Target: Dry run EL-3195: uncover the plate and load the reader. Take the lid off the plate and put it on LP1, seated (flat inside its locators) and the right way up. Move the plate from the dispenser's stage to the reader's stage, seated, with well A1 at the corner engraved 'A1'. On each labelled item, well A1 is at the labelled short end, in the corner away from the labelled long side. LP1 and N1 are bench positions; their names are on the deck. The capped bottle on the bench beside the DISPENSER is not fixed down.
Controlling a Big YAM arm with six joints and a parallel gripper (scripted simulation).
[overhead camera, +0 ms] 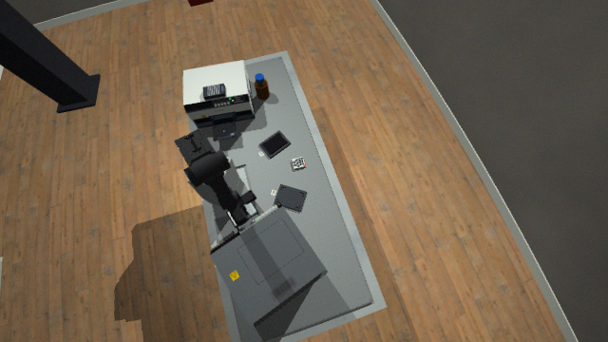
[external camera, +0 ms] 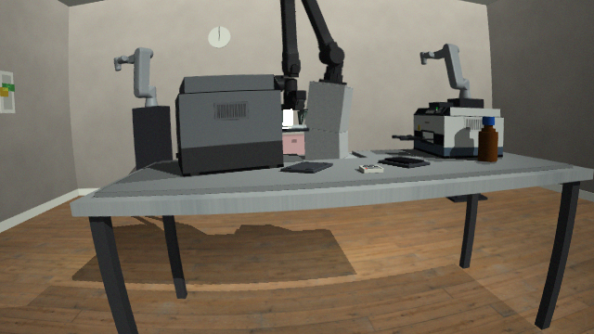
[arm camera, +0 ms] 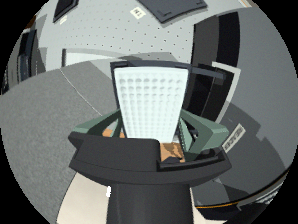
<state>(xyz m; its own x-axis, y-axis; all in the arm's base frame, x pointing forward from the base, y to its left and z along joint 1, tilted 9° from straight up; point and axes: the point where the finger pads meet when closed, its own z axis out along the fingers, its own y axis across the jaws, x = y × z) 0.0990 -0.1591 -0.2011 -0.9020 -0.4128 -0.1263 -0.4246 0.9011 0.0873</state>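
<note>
My hand is right at the lidded plate. Also, from my hand: brown capped bottle 81 cm to the left, 20 cm ahead, 3 cm below.
</note>
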